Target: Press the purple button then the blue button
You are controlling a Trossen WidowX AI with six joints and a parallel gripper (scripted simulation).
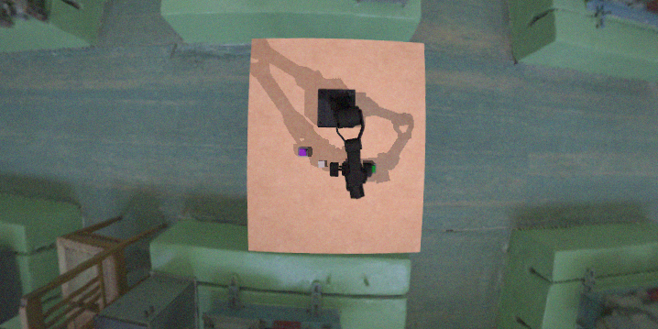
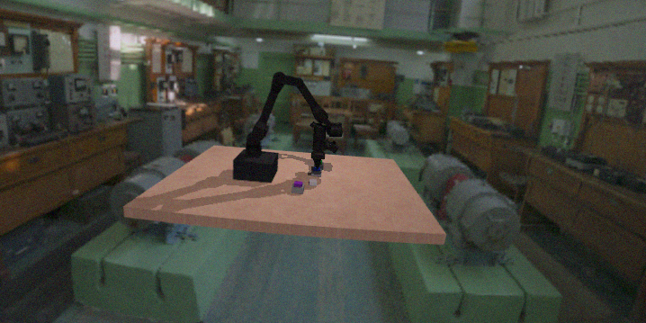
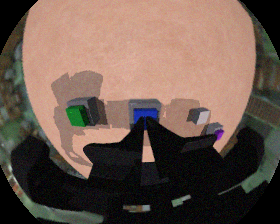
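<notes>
Now: gripper tip 10 mm above the blue button. The rest, counted from my gripper tip: purple button (220 mm to the right, 70 mm behind); then green button (110 mm to the left); then small white block (130 mm to the right, 20 mm below, 10 mm behind).
</notes>
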